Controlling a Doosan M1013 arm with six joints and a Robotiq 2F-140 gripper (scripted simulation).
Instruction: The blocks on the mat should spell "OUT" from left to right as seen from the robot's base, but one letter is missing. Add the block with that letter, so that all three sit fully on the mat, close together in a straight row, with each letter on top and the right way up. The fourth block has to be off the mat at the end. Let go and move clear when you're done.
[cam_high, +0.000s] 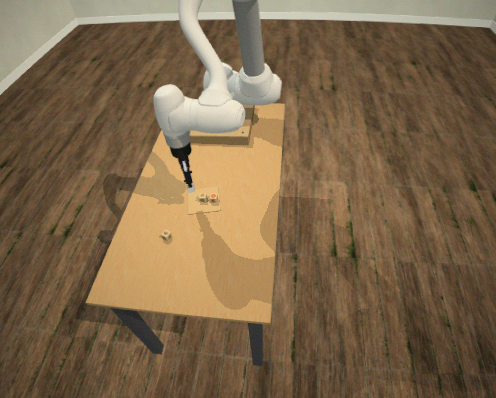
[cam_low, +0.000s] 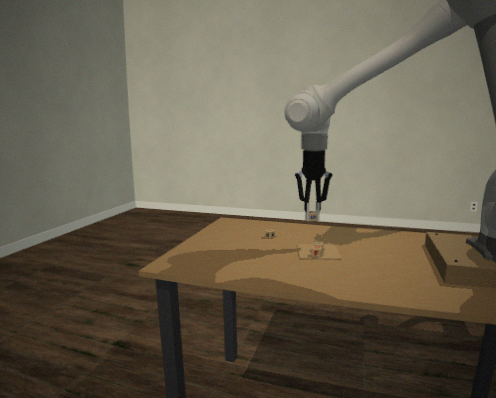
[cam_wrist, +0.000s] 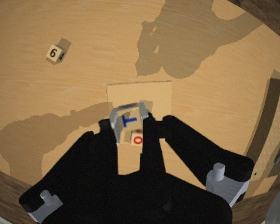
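Right now the tan mat is 140 mm below my hand, 30 mm to the left of it and 30 mm behind it.
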